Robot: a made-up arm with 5 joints.
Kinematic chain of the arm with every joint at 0, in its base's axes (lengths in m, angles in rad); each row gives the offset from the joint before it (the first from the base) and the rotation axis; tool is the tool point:
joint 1: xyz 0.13 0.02 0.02 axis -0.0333 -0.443 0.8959
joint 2: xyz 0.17 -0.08 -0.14 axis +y
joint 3: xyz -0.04 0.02 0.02 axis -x
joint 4: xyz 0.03 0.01 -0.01 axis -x
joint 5: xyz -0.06 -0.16 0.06 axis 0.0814 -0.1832 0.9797
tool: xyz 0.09 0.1 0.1
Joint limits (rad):
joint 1: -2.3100..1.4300
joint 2: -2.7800..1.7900
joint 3: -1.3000..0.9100
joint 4: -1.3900..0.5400
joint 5: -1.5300..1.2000
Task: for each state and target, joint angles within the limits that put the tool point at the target. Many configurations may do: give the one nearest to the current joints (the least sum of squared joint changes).
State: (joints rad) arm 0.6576 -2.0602 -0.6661 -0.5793 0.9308
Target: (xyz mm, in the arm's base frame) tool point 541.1 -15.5 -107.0
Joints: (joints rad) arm 0.6083 -2.7691 -0.5949 -0.5327 1.2000
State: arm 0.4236 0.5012 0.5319 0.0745 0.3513
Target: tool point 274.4 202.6 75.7
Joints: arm 0.7717 0.6056 0.6536 0.2209 0.3195
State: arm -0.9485 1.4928 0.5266 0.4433 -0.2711
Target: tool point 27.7 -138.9 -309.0
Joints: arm -1.7311 1.7855 0.5933 0.4730 -0.2384
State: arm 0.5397 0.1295 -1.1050 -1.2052 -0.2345
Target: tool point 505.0 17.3 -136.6
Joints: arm 0.5877 -0.2477 -0.7573 -0.9066 -0.6670
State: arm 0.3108 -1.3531 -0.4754 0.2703 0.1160
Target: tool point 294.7 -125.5 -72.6
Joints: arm 0.4754 -1.4392 -0.7370 -0.0103 0.1148
